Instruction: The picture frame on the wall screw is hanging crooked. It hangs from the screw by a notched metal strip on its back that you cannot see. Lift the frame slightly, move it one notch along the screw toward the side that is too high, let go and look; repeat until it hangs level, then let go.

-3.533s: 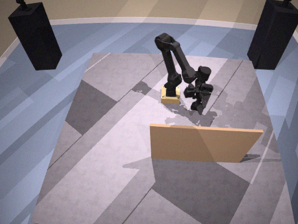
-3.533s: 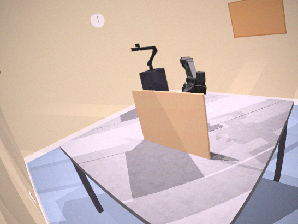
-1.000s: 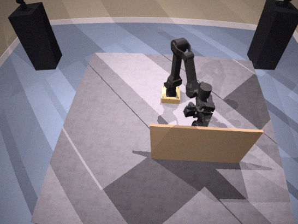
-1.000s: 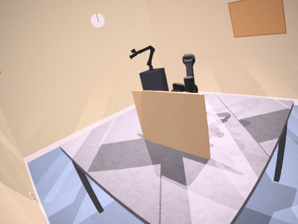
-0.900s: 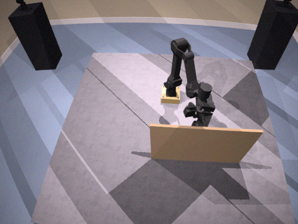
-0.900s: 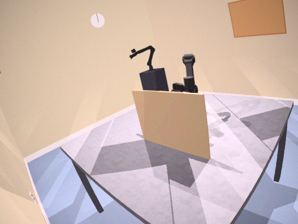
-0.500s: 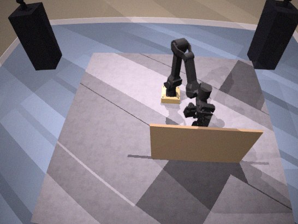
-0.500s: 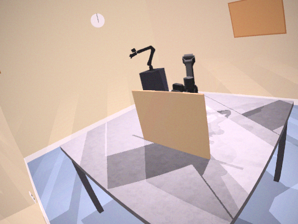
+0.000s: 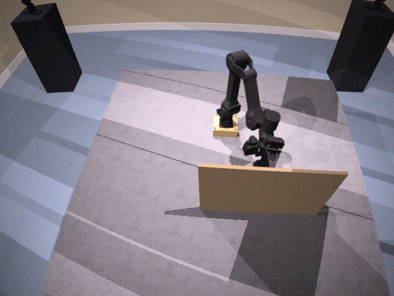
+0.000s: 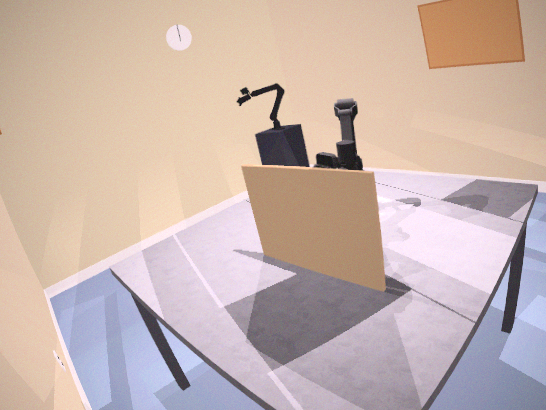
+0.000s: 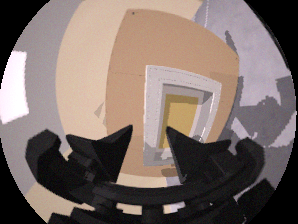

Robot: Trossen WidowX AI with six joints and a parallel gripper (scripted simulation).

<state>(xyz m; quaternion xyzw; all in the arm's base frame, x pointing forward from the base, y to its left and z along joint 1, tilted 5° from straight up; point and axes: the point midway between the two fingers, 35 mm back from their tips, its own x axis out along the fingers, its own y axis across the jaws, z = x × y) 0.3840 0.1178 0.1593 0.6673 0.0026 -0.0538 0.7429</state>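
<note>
Now: gripper tip 60 mm above the picture frame, 10 mm to the left of it and 10 mm short of it. Also, from my gripper tip: tan wall panel: 70 mm below, 20 mm ahead.
</note>
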